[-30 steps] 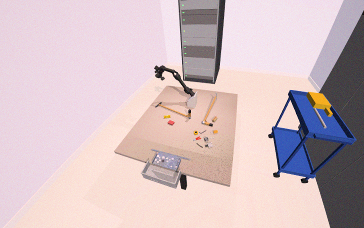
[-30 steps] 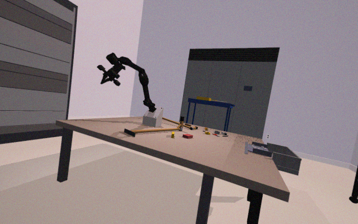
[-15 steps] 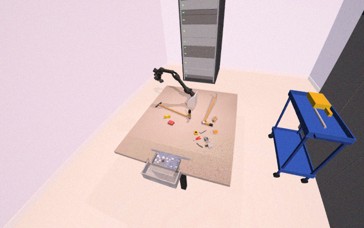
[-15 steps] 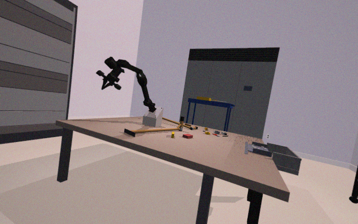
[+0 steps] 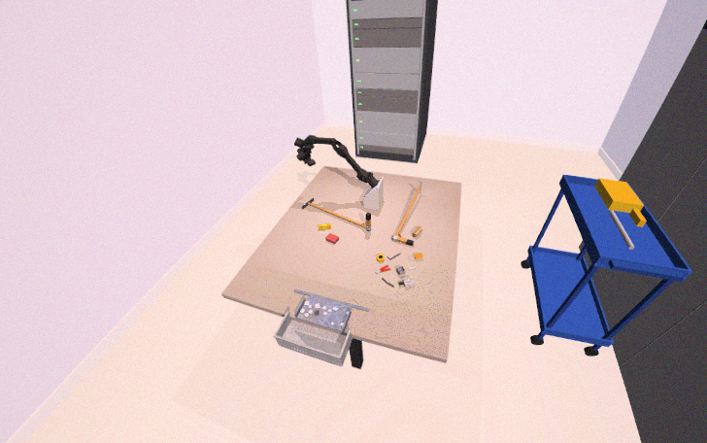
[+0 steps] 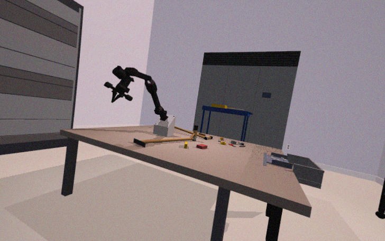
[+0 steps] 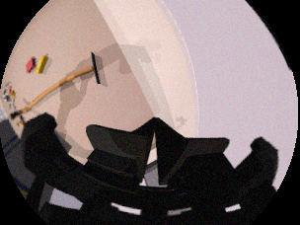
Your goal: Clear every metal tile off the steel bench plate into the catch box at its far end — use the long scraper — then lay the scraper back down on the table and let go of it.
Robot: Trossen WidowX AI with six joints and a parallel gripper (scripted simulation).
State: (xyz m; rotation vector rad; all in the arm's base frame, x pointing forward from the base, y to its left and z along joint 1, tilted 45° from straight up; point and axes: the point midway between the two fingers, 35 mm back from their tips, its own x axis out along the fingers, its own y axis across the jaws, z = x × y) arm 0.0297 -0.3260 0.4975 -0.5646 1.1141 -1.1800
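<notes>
Now: gripper tip 39 cm short of the yellow block, 37 cm to the right of it and 23 cm above it. The rest, counted from my gripper tip: long orange tool: 93 cm to the left, 21 cm below, 4 cm ahead; then long scraper: 39 cm to the left, 24 cm ahead, 19 cm below; then red block: 48 cm to the left, 47 cm ahead, 24 cm below.
</notes>
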